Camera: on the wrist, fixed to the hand. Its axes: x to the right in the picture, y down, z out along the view.
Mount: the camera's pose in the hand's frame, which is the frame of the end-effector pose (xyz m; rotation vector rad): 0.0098 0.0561 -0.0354 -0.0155 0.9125 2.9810
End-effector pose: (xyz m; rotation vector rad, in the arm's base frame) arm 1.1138 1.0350 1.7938 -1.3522 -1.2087 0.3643
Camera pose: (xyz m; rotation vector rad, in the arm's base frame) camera 1.1701 1.0389 1.7575 -1.7360 2.2750 1.2636
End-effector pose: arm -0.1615 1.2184 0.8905 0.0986 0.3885 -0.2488
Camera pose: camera -0.1510 1.2754 0.8568 0.6481 0.7230 2.8328
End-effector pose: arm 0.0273 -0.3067 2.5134 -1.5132 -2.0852 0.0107
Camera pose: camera 0.0898 -0.2886 2.5295 -2.0765 1.6876 0.2696
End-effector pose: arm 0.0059 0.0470 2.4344 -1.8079 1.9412 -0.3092
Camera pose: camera -0.0605 0.0382 2.4371 -2.0687 -2.0895 -0.0963
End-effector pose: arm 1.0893 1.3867 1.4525 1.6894 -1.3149 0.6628
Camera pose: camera 1.0425 1.4093 1.4949 1.7143 1.5723 -1.8281
